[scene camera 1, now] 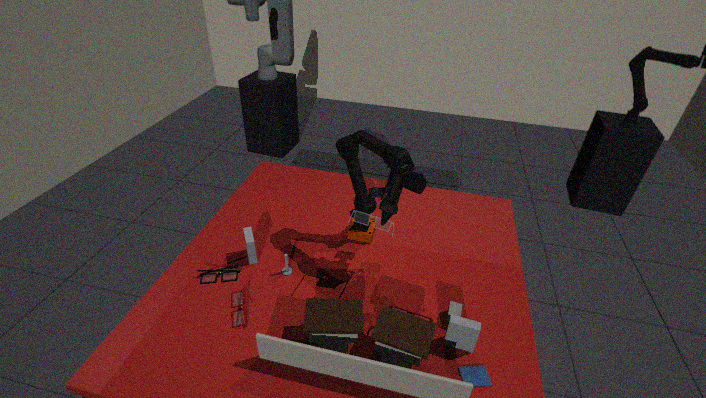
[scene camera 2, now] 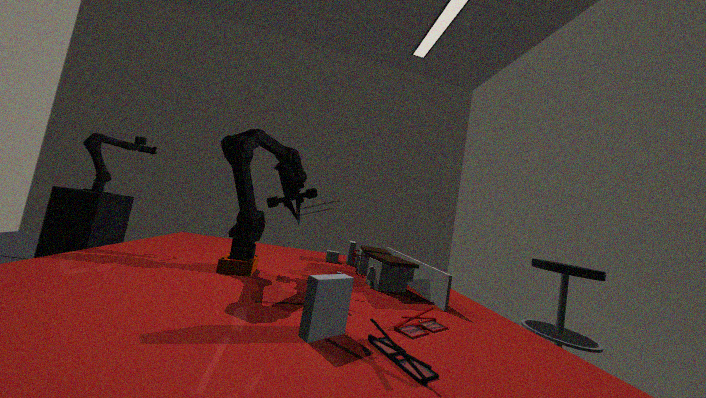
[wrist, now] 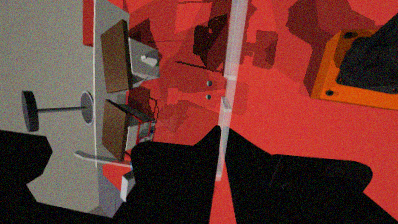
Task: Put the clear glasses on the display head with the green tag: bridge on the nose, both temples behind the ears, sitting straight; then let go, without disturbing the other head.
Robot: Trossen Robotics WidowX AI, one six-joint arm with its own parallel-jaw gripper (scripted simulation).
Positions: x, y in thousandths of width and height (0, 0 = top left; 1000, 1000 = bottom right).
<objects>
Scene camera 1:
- gripper: 542, 567
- grey block: 655, 838
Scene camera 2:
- gripper: 423, 552
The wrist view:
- gripper: 554, 583
</objects>
